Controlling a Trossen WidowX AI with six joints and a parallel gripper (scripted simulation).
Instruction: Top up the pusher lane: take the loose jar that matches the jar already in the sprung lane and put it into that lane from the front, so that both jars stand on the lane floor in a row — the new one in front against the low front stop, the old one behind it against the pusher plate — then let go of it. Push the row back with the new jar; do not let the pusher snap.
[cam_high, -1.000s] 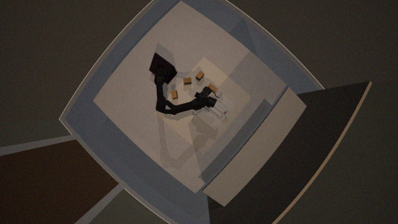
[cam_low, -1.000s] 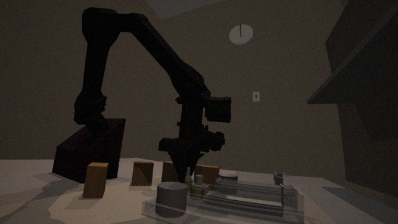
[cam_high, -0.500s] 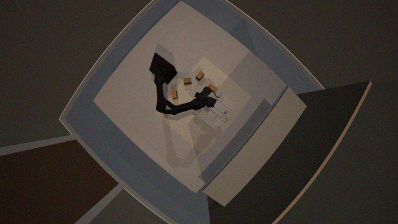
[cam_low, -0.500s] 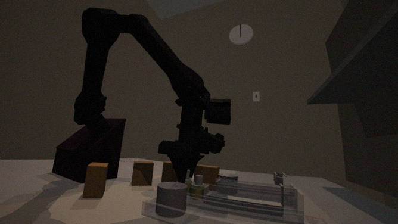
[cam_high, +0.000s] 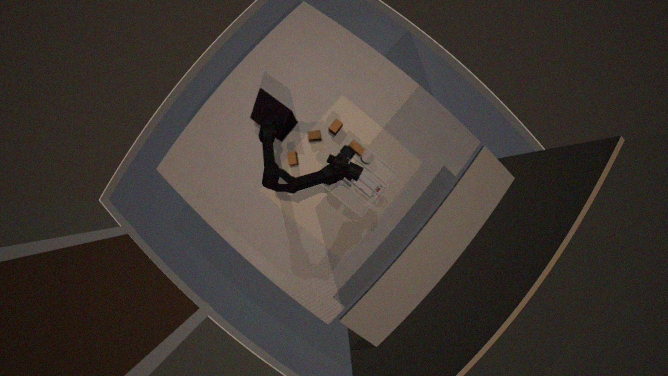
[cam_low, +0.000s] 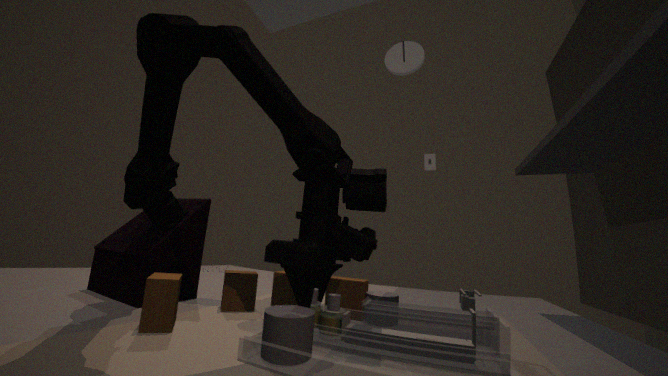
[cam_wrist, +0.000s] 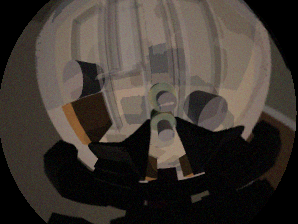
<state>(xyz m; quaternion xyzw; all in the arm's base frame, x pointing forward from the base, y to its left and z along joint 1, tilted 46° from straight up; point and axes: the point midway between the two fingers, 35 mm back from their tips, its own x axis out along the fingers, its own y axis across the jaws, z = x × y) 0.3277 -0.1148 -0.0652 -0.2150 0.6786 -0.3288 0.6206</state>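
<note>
My gripper tip is now 14 cm short of the clear pusher lane fixture, 2 cm above it and 1 cm to the right of it.
</note>
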